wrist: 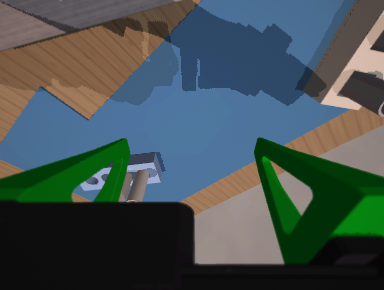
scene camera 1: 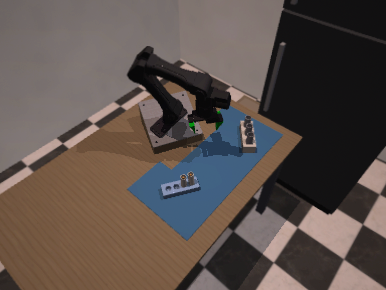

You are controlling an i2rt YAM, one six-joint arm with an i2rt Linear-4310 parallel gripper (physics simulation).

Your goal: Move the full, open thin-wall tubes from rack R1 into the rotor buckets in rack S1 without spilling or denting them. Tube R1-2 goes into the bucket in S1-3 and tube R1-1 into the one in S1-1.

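Frame: origin at the arm's base, x ahead, y left, z up, level; centimetres.
Seen in the pictures: gripper, between the fingertips: (wrist: 192, 145) (scene camera 1: 205, 131); arm's base, origin of its link: (scene camera 1: 168, 120).
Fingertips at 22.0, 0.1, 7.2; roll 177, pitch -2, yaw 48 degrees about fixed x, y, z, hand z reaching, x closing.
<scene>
Pixels of each thing's middle, then the offset from my fingertips to it, as dx, dy, dz. "pt": a spot on its surface instead. Level surfaces: height alone.
- pale blue-grey rack, middle of its body: (wrist: 119, 172) (scene camera 1: 180, 187) +3.9, -22.4, -14.5
- tube, middle of its body: (wrist: 139, 186) +6.2, -17.2, -9.3
- bucket, a spot on its surface: (wrist: 364, 92) pt +13.1, +15.0, -8.4
- blue mat, height of its surface: dz -15.9
- wooden table, height of its surface: dz -16.2
Two slim tan tubes (scene camera 1: 183, 180) (scene camera 1: 191, 178) stand upright side by side in the pale blue-grey rack (scene camera 1: 181, 192) (wrist: 157, 176), beside two empty holes. In the wrist view one tube (wrist: 139, 184) shows, and the left finger partly hides the other. The cream rack (scene camera 1: 248, 149) (wrist: 346, 90) holds three dark, hollow buckets (scene camera 1: 248, 120) (scene camera 1: 249, 129) (scene camera 1: 250, 138); one bucket (wrist: 364, 92) shows at the wrist view's right edge. No slot labels are readable. My gripper (scene camera 1: 206, 126) (wrist: 192, 145) is open and empty, high above the mat, between the robot base and the cream rack.
Both racks stand on a blue mat (scene camera 1: 205, 170) (wrist: 190, 117) on the wooden table (scene camera 1: 90, 200). The arm's grey base block (scene camera 1: 150, 120) stands at the table's back edge. A black fridge (scene camera 1: 330, 110) stands behind the right end of the table.
</scene>
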